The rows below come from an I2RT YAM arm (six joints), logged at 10 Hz.
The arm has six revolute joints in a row. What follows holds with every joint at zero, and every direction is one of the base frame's.
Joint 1 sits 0.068 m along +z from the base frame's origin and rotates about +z.
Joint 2 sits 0.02 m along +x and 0.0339 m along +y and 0.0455 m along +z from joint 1 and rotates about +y.
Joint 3 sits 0.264 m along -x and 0.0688 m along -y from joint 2 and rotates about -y.
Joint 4 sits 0.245 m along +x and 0.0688 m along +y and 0.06 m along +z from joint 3 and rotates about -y.
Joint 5 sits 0.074 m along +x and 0.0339 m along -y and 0.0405 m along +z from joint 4 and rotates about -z.
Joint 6 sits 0.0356 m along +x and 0.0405 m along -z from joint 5 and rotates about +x.
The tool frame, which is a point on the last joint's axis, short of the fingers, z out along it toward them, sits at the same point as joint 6; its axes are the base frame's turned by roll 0, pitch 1.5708 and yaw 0 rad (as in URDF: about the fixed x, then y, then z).
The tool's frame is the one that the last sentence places.
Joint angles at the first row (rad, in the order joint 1, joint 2, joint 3, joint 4, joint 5, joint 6):
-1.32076, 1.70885, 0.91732, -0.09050, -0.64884, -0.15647
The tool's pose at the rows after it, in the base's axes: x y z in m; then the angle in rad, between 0 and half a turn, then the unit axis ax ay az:
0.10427 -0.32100 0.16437 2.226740 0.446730 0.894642 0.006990
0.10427 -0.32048 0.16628 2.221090 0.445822 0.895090 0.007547
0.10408 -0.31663 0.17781 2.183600 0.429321 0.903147 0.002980
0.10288 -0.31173 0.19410 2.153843 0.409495 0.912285 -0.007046
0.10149 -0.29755 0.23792 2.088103 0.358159 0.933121 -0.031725
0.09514 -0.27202 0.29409 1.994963 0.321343 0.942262 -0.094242
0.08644 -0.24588 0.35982 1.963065 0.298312 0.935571 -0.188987
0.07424 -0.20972 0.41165 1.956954 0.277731 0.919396 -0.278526
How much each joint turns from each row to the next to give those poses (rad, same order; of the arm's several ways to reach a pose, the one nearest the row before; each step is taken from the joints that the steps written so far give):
0.00000, 0.00002, 0.00000, 0.00768, -0.00306, 0.00613
0.00000, -0.00612, -0.00001, -0.00152, -0.00463, 0.00155
0.00000, -0.03969, -0.00459, -0.00152, -0.02752, -0.01222
-0.00152, -0.05216, 0.00611, -0.02905, -0.01999, -0.02451
0.00305, -0.12563, 0.03983, -0.09659, -0.04447, -0.05680
0.00002, -0.17439, 0.03369, -0.05062, -0.00776, 0.00301
-0.00001, -0.12910, 0.13144, -0.12409, 0.07167, -0.01988
-0.00306, -0.11352, 0.11517, -0.11979, 0.07527, -0.03673

